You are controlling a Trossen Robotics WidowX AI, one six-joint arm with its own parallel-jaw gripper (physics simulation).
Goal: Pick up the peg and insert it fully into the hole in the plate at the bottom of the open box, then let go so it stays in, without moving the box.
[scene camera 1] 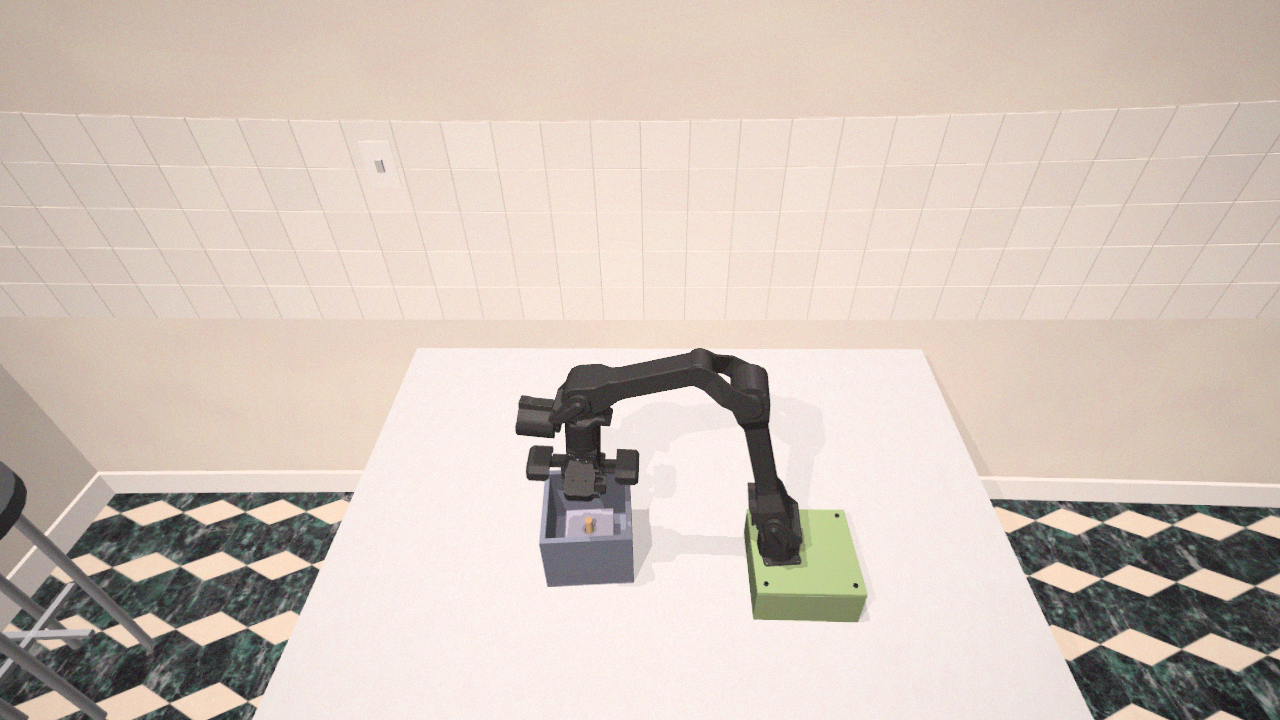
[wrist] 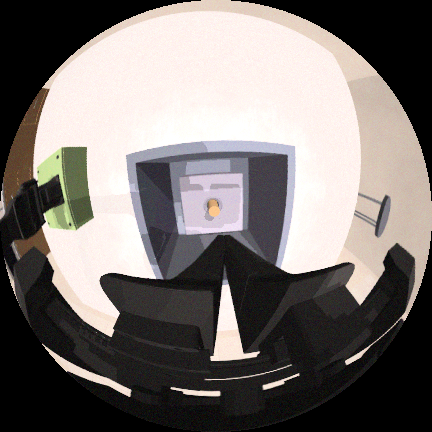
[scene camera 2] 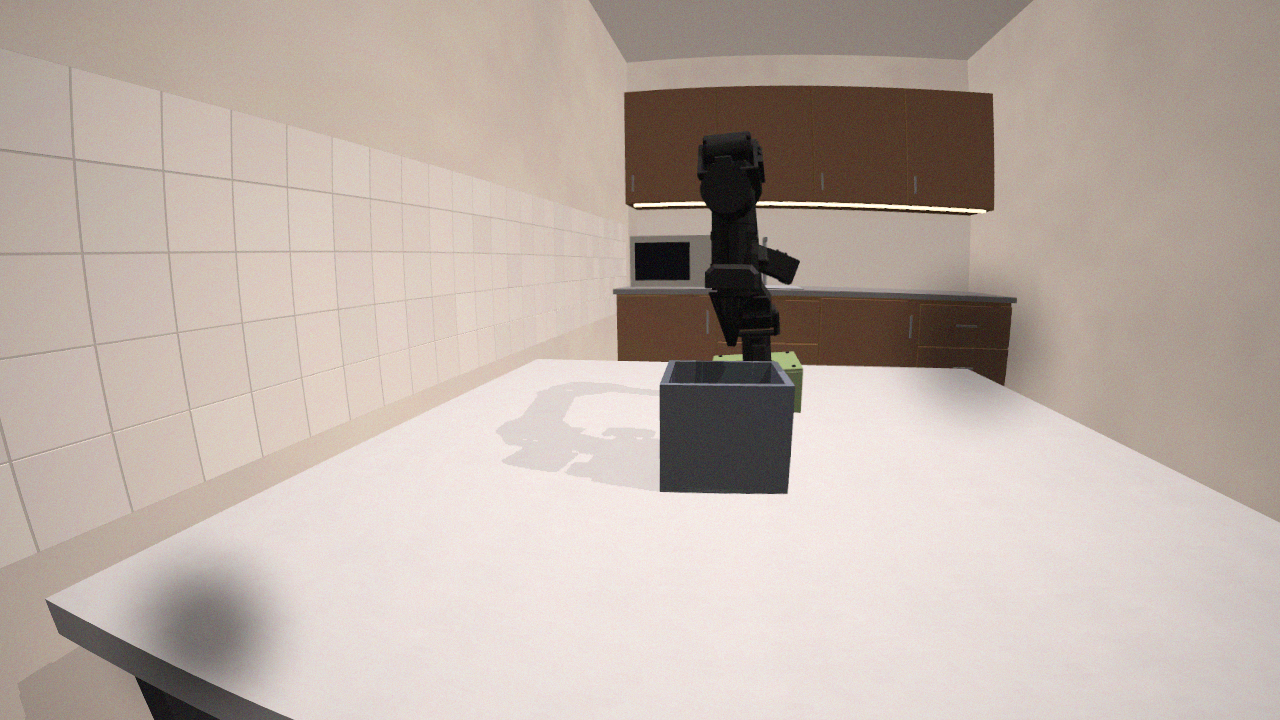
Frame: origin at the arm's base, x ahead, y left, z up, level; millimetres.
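Seen in the pictures: gripper, between the fingertips: (wrist: 222,240) (scene camera 2: 731,346); arm's base, origin of its link: (scene camera 1: 778,550) (wrist: 55,191).
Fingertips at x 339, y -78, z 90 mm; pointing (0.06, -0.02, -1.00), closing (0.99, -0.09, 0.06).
Note:
Offsets run from my fingertips to a thing's top centre. Level surfaces: height alone.
The orange peg @(dx -1, dy -7, dz -84 mm) (scene camera 1: 588,525) (wrist: 214,208) stands nearly upright in the hole of the pale plate @(dx -1, dy -8, dz -111 mm) (scene camera 1: 605,530) (wrist: 231,217) at the bottom of the box; its upper part sticks up above the plate, and how deep it sits cannot be told. The grey-blue open box @(dx -1, dy -8, dz -34 mm) (scene camera 1: 588,564) (scene camera 2: 725,438) (wrist: 291,175) stands upright on the table. My gripper (wrist: 222,240) is shut with nothing between its fingertips. It hangs above the box, towards its back edge in the first scene view. The peg is apart from the fingers. In the second scene view the box wall hides the peg and the plate.
The arm's base stands on a green block (scene camera 1: 827,564) (scene camera 2: 792,380) (wrist: 75,190), to the right of the box in the first scene view. Both stand on the white table @(dz -172 mm) (scene camera 1: 447,626) (scene camera 2: 716,582) (wrist: 200,75). A tiled wall (scene camera 1: 662,214) (scene camera 2: 179,250) rises behind the table.

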